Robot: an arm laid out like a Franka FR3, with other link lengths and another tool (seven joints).
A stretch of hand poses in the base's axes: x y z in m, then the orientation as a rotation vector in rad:
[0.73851, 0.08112, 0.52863, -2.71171, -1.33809, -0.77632]
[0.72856, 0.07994, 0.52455, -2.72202, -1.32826, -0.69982]
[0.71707, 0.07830, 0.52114, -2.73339, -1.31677, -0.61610]
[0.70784, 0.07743, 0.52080, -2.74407, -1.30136, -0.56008]
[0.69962, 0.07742, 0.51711, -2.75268, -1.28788, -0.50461]
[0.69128, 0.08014, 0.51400, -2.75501, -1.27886, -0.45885]
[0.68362, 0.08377, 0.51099, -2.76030, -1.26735, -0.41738]
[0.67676, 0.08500, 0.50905, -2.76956, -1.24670, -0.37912]
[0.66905, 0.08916, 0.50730, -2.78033, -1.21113, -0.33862]
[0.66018, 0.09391, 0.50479, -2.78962, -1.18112, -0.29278]
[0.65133, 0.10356, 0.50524, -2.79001, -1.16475, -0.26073]
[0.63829, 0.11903, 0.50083, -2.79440, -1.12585, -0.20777]
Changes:
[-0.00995, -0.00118, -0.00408, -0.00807, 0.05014, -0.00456]
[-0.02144, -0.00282, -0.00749, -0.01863, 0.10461, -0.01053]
[-0.03067, -0.00369, -0.00783, -0.02522, 0.14152, -0.01994]
[-0.03889, -0.00370, -0.01152, -0.03215, 0.17789, -0.02780]
[-0.04723, -0.00098, -0.01463, -0.03605, 0.20854, -0.03120]
[-0.05489, 0.00265, -0.01764, -0.04085, 0.23600, -0.03757]
[-0.06175, 0.00388, -0.01958, -0.04405, 0.26205, -0.05051]
[-0.06946, 0.00804, -0.02133, -0.04199, 0.29201, -0.07152]
[-0.07833, 0.01279, -0.02384, -0.04341, 0.32434, -0.08933]
[-0.08718, 0.02244, -0.02339, -0.04245, 0.34775, -0.09680]
[-0.10022, 0.03791, -0.02780, -0.03892, 0.38754, -0.11719]

